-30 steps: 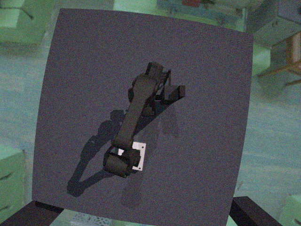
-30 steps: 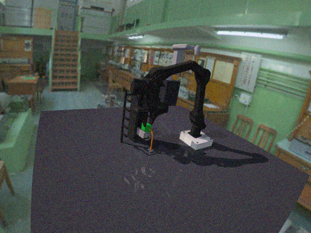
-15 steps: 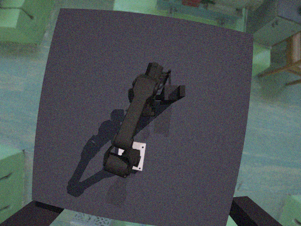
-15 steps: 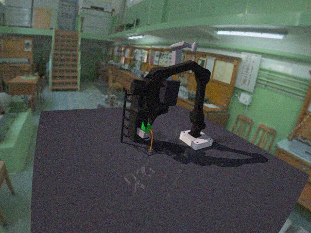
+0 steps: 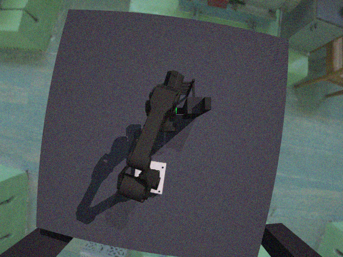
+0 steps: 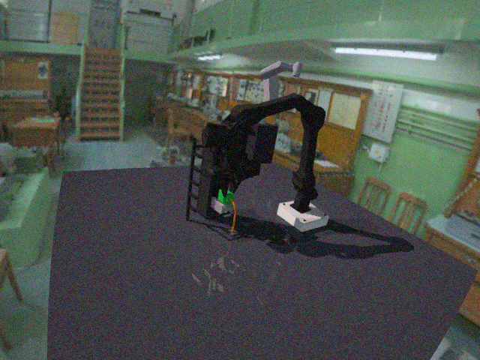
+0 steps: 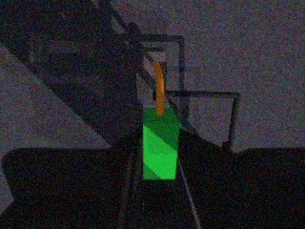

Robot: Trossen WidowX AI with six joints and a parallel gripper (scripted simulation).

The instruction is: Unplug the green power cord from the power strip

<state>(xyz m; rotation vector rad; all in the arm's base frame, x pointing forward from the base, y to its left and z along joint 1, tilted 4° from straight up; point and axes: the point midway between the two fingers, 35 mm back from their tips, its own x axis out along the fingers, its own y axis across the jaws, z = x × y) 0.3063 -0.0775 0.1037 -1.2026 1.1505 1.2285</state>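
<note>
Right now my gripper tip is 30 mm to the left of the green plug.
</note>
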